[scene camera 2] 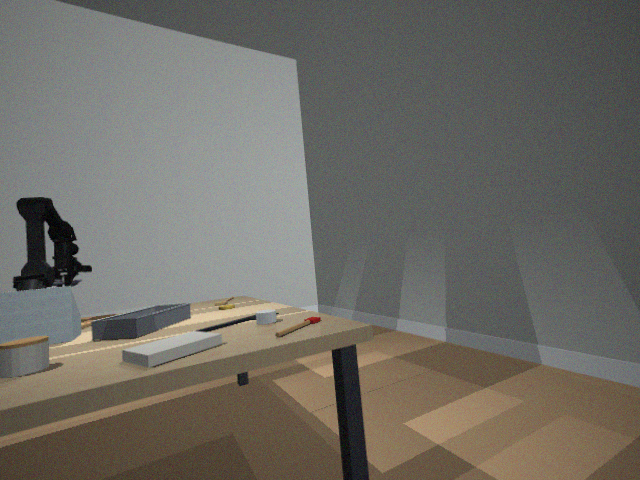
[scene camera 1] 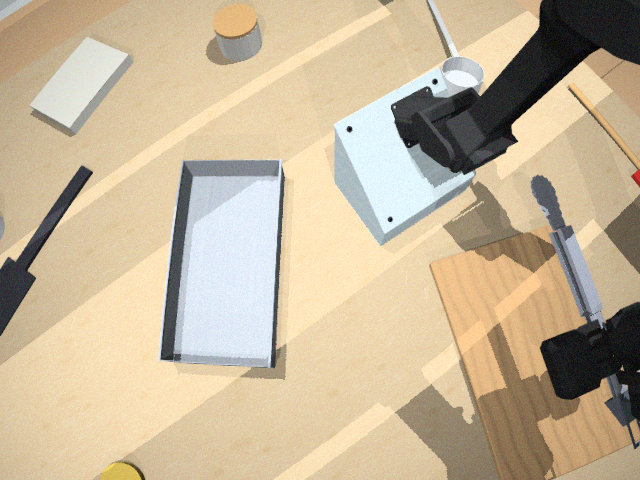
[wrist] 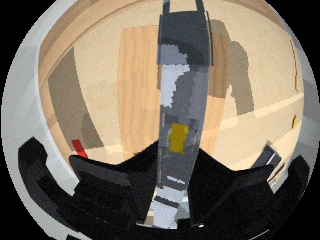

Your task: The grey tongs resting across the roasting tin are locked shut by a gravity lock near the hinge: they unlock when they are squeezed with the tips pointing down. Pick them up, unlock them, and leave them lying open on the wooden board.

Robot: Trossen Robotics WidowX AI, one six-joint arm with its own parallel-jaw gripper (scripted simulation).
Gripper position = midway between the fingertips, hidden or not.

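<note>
The gripper appears in scene camera 1 (scene camera 1: 586,344), in scene camera 2 (scene camera 2: 63,291) and in the wrist view (wrist: 174,142). A white slab (scene camera 1: 71,96) (scene camera 2: 153,353) is part of the scene too, though the wrist view does not show it, hidden as it is by the gripper. A wooden board (scene camera 1: 502,300) (wrist: 138,81) can be seen as well, and so can a roasting tin (scene camera 1: 220,304).
</note>
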